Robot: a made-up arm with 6 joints. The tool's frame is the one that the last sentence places.
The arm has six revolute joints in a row. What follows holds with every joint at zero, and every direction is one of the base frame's.
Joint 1 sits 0.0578 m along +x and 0.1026 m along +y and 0.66 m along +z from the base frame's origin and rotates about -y.
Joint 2 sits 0.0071 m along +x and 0.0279 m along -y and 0.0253 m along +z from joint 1 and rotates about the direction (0.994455, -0.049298, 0.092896).
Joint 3 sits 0.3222 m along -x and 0.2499 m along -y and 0.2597 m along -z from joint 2 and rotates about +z.
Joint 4 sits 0.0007 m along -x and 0.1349 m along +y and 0.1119 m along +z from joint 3 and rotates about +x.
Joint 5 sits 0.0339 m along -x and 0.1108 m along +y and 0.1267 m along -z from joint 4 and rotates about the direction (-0.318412, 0.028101, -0.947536).
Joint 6 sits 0.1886 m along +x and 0.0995 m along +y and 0.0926 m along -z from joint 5 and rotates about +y.
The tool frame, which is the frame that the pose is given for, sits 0.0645 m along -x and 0.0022 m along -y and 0.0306 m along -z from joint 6; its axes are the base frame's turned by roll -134.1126, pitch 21.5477 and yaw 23.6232 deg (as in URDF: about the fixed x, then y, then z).
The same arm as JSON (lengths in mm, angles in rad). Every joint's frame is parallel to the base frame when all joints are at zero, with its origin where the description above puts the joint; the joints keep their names.
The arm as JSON. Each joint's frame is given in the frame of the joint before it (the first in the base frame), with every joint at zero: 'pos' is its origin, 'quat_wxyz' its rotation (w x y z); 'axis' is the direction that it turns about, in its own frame. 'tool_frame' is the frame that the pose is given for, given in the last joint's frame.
{"length_unit": "mm", "angle_unit": "rad", "joints": [
  {"joint": "joint 1", "pos": [57.8, 102.6, 660.0], "quat_wxyz": [1.0, 0.0, 0.0, 0.0], "axis": [0.0, -1.0, 0.0]},
  {"joint": "joint 2", "pos": [7.1, -27.9, 25.3], "quat_wxyz": [1.0, 0.0, 0.0, 0.0], "axis": [0.994455, -0.049298, 0.092896]},
  {"joint": "joint 3", "pos": [-322.2, -249.9, -259.7], "quat_wxyz": [1.0, 0.0, 0.0, 0.0], "axis": [0.0, 0.0, 1.0]},
  {"joint": "joint 4", "pos": [-0.7, 134.9, 111.9], "quat_wxyz": [1.0, 0.0, 0.0, 0.0], "axis": [1.0, 0.0, 0.0]},
  {"joint": "joint 5", "pos": [-33.9, 110.8, -126.7], "quat_wxyz": [1.0, 0.0, 0.0, 0.0], "axis": [-0.318412, 0.028101, -0.947536]},
  {"joint": "joint 6", "pos": [188.6, 99.5, -92.6], "quat_wxyz": [1.0, 0.0, 0.0, 0.0], "axis": [0.0, 1.0, 0.0]}
], "tool_frame": {"pos": [-64.5, -2.2, -30.6], "quat_wxyz": [0.339609, -0.900417, -0.113849, 0.246888]}}

